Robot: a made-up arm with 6 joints. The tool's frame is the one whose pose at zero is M. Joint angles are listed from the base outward.
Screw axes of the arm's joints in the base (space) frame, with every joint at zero. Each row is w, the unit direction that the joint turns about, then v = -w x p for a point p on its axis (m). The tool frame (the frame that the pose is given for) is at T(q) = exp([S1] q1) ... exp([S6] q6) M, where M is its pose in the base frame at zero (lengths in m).
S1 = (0, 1, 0, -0.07, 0, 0)
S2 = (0, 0, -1, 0.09, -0.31, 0)
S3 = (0, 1, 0, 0.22, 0, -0.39)
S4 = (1, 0, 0, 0, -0.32, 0.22)
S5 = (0, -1, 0, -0.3, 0, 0.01)
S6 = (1, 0, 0, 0, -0.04, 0.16)
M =
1 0 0 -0.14
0 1 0 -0.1
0 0 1 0.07
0 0 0 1
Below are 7 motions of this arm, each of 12 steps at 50 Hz.
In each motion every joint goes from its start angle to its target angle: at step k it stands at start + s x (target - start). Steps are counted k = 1, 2, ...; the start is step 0. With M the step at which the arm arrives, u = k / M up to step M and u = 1 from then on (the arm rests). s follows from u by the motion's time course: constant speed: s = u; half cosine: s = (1 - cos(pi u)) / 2; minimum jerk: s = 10 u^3 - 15 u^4 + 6 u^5.
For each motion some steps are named. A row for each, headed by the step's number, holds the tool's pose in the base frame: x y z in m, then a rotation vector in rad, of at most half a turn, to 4 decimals.
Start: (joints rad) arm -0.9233 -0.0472 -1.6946 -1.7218 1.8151 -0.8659
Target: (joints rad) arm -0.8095 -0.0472 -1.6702 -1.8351 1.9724 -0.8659
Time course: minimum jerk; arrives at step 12
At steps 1, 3, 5, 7, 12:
1: 0.0159 -0.4133 -0.1164 1.0272 0.8266 1.1116
3: 0.0106 -0.4188 -0.1173 1.0442 0.8267 1.0897
5: -0.0031 -0.4322 -0.1192 1.0852 0.8276 1.0343
7: -0.0214 -0.4483 -0.1209 1.1348 0.8301 0.9618
12: -0.0434 -0.4654 -0.1218 1.1878 0.8347 0.8766

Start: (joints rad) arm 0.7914 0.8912 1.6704 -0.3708 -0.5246 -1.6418
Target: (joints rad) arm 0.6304 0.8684 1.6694 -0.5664 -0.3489 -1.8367
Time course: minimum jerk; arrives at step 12
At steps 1, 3, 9, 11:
1: -0.6421 0.0155 -0.2183 0.1707 2.2278 1.6261
3: -0.6355 0.0208 -0.2225 0.1189 2.1884 1.6590
9: -0.5916 0.0590 -0.2496 -0.2998 1.8482 1.8815
11: -0.5872 0.0630 -0.2524 -0.3519 1.8035 1.9039

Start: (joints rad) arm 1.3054 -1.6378 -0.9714 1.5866 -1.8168 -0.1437
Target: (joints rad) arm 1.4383 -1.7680 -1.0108 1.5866 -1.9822 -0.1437
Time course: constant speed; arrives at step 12
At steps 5, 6, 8, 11, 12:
5: 0.3193 0.2386 0.3269 -1.3291 -0.2289 -2.3291
6: 0.3219 0.2371 0.3320 -1.3205 -0.2056 -2.3264
8: 0.3273 0.2336 0.3419 -1.3038 -0.1585 -2.3213
11: 0.3360 0.2269 0.3559 -1.2794 -0.0872 -2.3143
12: 0.3391 0.2243 0.3604 -1.2715 -0.0633 -2.3122

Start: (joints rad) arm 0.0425 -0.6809 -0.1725 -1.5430 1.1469 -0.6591
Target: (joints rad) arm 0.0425 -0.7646 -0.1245 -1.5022 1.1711 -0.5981
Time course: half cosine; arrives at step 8
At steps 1, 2, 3, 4, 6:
1: -0.2653 -0.1585 -0.4716 -1.4493 -1.9914 0.7597
2: -0.2665 -0.1591 -0.4717 -1.4301 -1.9930 0.7743
3: -0.2682 -0.1600 -0.4717 -1.4014 -1.9951 0.7962
4: -0.2701 -0.1613 -0.4718 -1.3676 -1.9972 0.8221
6: -0.2733 -0.1638 -0.4717 -1.3054 -1.9998 0.8700

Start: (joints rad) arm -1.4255 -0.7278 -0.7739 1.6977 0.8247 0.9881
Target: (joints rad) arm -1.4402 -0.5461 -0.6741 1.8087 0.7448 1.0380
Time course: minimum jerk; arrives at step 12
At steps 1, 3, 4, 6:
1: 0.3457 -0.3054 -0.0749 -1.7915 0.1401 -2.3877
3: 0.3478 -0.3095 -0.0753 -1.7974 0.1439 -2.3812
4: 0.3501 -0.3139 -0.0759 -1.8038 0.1479 -2.3738
6: 0.3568 -0.3259 -0.0782 -1.8204 0.1577 -2.3515

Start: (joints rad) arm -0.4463 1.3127 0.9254 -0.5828 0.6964 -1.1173
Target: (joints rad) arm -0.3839 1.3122 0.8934 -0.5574 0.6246 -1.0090
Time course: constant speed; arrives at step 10
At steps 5, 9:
5: -0.0336 0.0032 -0.4143 -0.9799 0.5304 -0.7712
9: -0.0404 -0.0068 -0.4030 -0.9374 0.5525 -0.7710

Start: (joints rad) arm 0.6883 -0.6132 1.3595 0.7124 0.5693 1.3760
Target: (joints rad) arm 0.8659 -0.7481 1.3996 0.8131 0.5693 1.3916
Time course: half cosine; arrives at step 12
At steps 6, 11, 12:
6: -0.3459 -0.3505 -0.1051 1.1870 1.3127 -1.1938
11: -0.3539 -0.3506 -0.0866 1.1351 1.4013 -1.2613
12: -0.3542 -0.3506 -0.0860 1.1332 1.4044 -1.2637

